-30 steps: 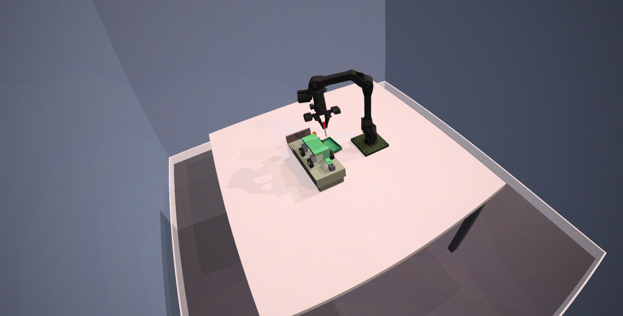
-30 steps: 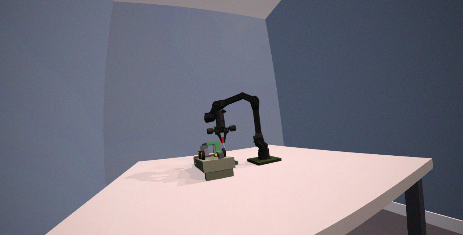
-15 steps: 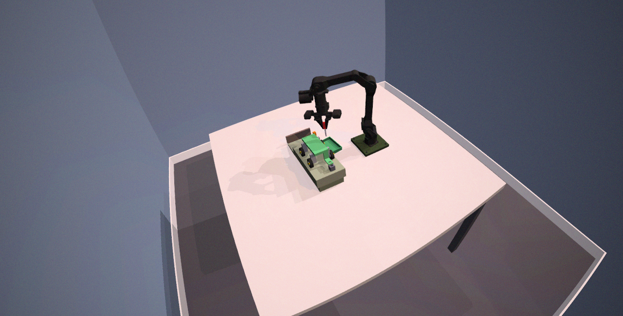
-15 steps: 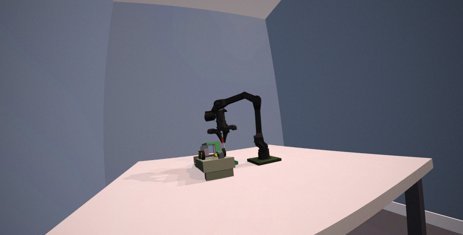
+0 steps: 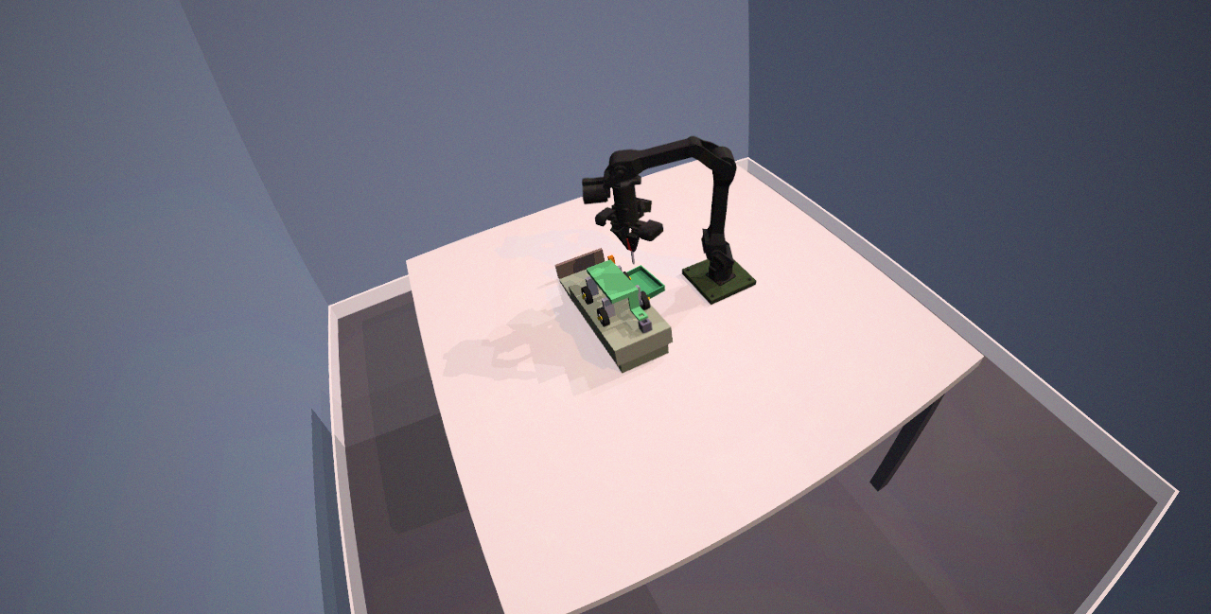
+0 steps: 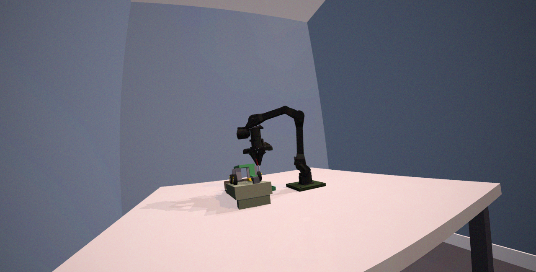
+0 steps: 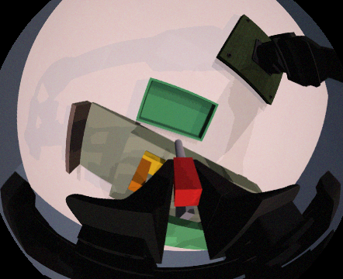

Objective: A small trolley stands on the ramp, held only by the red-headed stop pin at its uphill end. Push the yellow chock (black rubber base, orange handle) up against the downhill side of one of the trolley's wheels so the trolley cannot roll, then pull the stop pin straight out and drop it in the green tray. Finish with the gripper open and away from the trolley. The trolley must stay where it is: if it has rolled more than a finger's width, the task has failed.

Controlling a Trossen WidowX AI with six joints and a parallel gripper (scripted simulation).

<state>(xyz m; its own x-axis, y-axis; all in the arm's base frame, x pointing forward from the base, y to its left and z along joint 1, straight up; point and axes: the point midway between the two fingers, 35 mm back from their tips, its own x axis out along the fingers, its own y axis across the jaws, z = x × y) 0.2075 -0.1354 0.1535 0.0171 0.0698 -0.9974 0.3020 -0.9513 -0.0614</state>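
The green tray is 20 mm behind my gripper tip and 140 mm below it. Round my gripper tip: red-headed stop pin: right at my gripper tip; green trolley: 120 mm ahead, 90 mm to the left, 30 mm below; yellow chock: 50 mm ahead, 60 mm below.
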